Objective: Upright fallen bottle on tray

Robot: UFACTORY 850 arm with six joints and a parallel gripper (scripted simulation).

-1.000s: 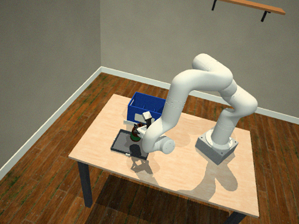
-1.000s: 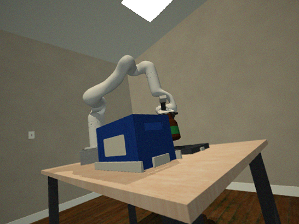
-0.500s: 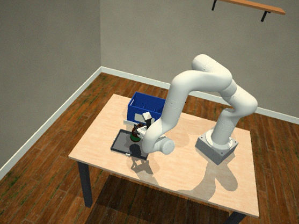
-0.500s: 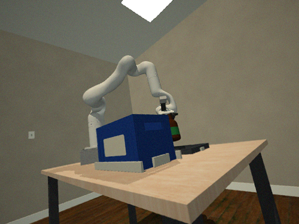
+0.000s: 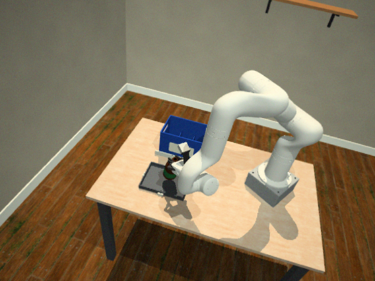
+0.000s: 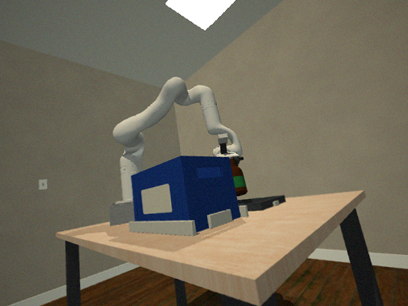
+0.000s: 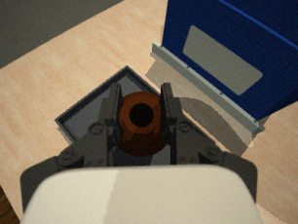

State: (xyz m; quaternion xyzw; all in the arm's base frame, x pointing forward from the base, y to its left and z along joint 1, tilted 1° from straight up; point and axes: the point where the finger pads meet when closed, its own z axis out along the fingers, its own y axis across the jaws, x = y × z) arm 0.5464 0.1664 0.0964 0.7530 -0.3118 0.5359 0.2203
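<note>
My gripper is now 10 mm short of the bottle, 10 mm to the left of it and 60 mm above it. Also, from my hand: dark tray (30 mm ahead, 10 mm to the right, 180 mm below); then blue crate (290 mm to the right, 110 mm below).
</note>
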